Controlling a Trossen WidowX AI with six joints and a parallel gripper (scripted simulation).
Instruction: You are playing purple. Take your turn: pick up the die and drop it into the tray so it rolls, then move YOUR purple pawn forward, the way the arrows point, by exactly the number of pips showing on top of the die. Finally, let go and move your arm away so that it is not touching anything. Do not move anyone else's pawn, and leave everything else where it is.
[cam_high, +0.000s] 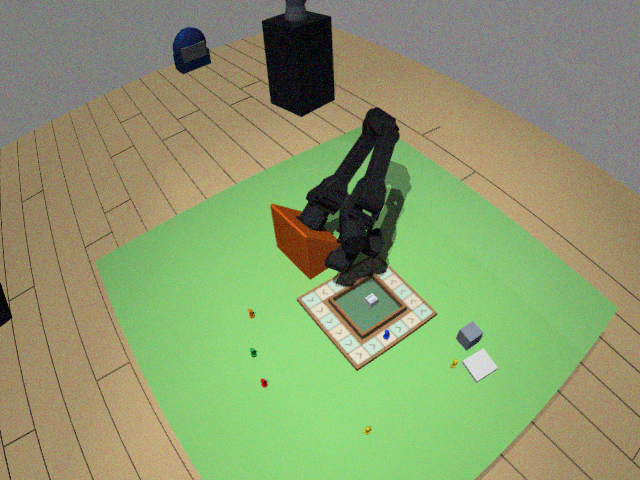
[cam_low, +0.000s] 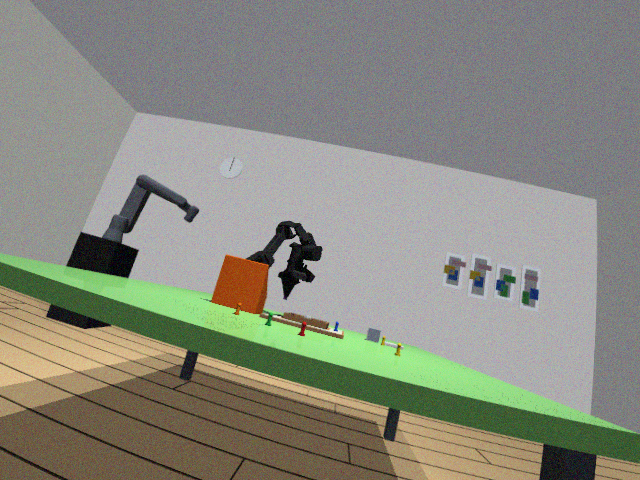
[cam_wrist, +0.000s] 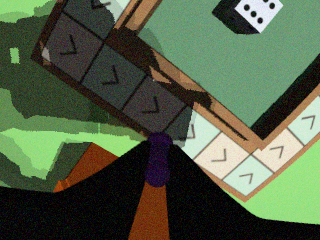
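Now: gripper tip 10 cm short of the green tray, 8 cm above it and 4 cm to the left of it. From my gripper tip the other things lie so: purple pawn (1 cm above); then blue pawn (21 cm ahead, 8 cm to the right, 6 cm below); then die (10 cm ahead, 6 cm below, 2 cm to the right).
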